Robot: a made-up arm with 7 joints.
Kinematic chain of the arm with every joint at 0, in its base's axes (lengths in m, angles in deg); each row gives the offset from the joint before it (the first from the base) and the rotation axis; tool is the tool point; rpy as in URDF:
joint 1: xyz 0 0 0.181 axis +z
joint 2: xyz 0 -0.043 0.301 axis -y
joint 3: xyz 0 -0.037 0.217 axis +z
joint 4: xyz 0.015 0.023 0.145 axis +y
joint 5: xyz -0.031 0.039 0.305 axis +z
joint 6: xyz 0 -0.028 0.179 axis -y
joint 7: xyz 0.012 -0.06 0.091 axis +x
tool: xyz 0 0 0 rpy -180 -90 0
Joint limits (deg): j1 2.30..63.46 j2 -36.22..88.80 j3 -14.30..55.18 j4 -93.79..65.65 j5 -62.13..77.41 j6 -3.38..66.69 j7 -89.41..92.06
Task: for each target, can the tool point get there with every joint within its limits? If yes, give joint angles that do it. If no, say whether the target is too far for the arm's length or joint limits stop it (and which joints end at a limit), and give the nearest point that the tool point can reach.
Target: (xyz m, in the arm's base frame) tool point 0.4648 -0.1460 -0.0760
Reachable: no: joint limits stop it (at a limit: joint 1, joint 2, joint 4) | nearest point 0.2618 -0.3509 0.0546 | short by 0.317 m
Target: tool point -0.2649 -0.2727 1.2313
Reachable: yes | joints 43.01 -3.15 -2.58 -36.41 -45.19 48.04 -28.71
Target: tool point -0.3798 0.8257 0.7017
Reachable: no: joint limits stop it (at a limit: joint 1, joint 2, joint 3, joint 4, joint 5, joint 6) | nearest point -0.1299 0.6703 0.7612 | short by 0.300 m
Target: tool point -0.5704 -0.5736 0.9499
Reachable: yes | joints 43.55 68.41 29.41 20.83 -13.88 22.80 69.51
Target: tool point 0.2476 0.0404 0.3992
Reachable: no: joint limits stop it (at a limit: joint 1, joint 2, joint 3, joint 4, joint 6) | nearest point 0.3363 -0.3759 0.1603 | short by 0.488 m
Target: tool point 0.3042 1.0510 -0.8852
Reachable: no: too far | nearest point -0.2058 0.1109 -0.0122 | short by 1.381 m
